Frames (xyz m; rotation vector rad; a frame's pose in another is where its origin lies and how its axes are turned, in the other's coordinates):
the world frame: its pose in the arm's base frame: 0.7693 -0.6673 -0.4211 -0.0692 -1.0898 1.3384
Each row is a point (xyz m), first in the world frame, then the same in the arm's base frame.
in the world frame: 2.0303 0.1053 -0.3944
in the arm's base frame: 0.6389 1.1852 0.4954
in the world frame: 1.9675 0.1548 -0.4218
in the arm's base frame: 0.6302 1.1647 0.4139
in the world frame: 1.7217 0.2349 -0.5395
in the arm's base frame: 0.6867 1.0557 0.1578
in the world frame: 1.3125 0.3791 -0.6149
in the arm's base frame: 0.6933 0.8140 -0.2103
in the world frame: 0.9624 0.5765 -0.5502
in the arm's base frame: 0.5593 0.5619 -0.5005
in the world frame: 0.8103 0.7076 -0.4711
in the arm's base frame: 0.4341 0.4393 -0.6265
